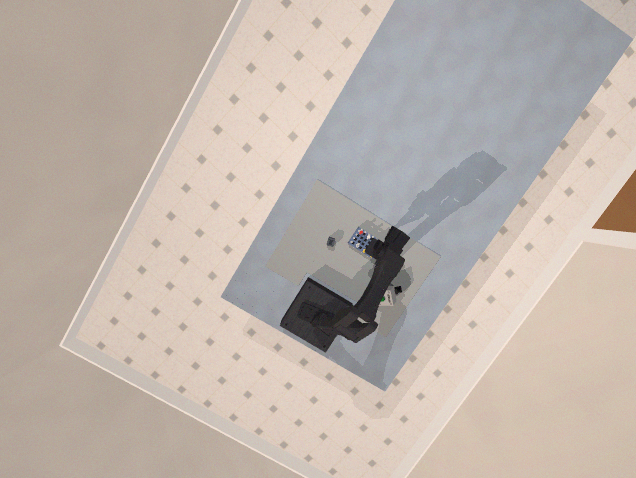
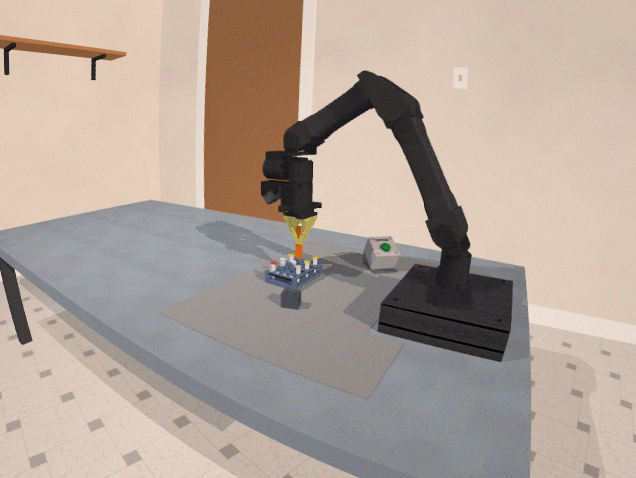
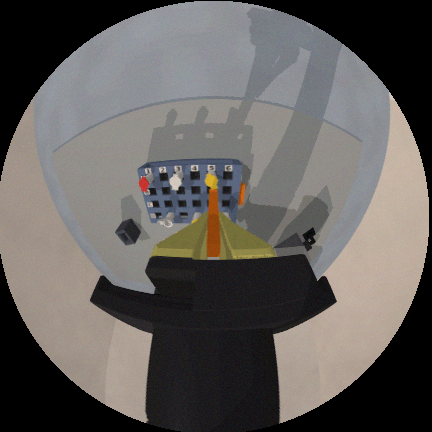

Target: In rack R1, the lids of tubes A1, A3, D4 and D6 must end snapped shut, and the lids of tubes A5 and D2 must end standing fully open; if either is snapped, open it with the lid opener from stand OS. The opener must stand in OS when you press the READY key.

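Frame: origin at the arm's base, x ahead, y left, z up, level; centimetres.
Seen in the pictures: gripper, fingertip midpoint: [image 2: 300, 244] [image 3: 213, 216]; arm's base at its link origin: [image 1: 320, 317] [image 2: 451, 287].
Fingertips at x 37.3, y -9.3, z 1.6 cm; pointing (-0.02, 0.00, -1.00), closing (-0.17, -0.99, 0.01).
Pixels of each thing's middle, then the offset from my fingertips to it. Level surfaces: height alone.
- blue rack R1 at the middle of its body: [image 3: 191, 197] [image 2: 295, 265] [image 1: 366, 243] dx -0.1, dy +2.8, dz -4.8 cm
- grey mat at its surface level: dz -8.0 cm
- red lid at the middle of its body: [image 3: 143, 183] dx +3.7, dy +7.4, dz -3.2 cm
- yellow lid at the middle of its body: [image 3: 210, 180] dx +2.3, dy -0.2, dz -3.2 cm
- orange lid opener at the middle of its body: [image 3: 212, 215] [image 2: 298, 242] dx +0.5, dy -0.1, dz +0.4 cm
- grey READY key box at the middle of its body: [image 3: 291, 264] [image 2: 381, 253] [image 1: 385, 295] dx -18.1, dy -13.9, dz -3.8 cm
The blue rack R1 [image 3: 236, 193] [image 2: 287, 280] [image 1: 355, 243] stands on the grey mat [image 2: 267, 329]. In row A, tube A1 has a red lid [image 3: 144, 184], A3 a white lid [image 3: 174, 181] and A5 a yellow lid [image 3: 210, 180]. A white lid [image 3: 167, 221] shows at D2; the rest of row D is hidden behind my fingers. My gripper [image 3: 213, 216] [image 2: 298, 233] hangs straight down over the rack, shut on the orange lid opener [image 3: 213, 231] [image 2: 298, 250]. The opener's tip reaches the yellow A5 lid. I cannot tell which lids are snapped.
The dark stand OS [image 3: 127, 231] [image 2: 290, 298] [image 1: 331, 240] sits empty on the mat beside the rack. The grey READY key box [image 2: 377, 256] with its green button [image 2: 385, 247] stands near the arm's black base [image 2: 447, 313].
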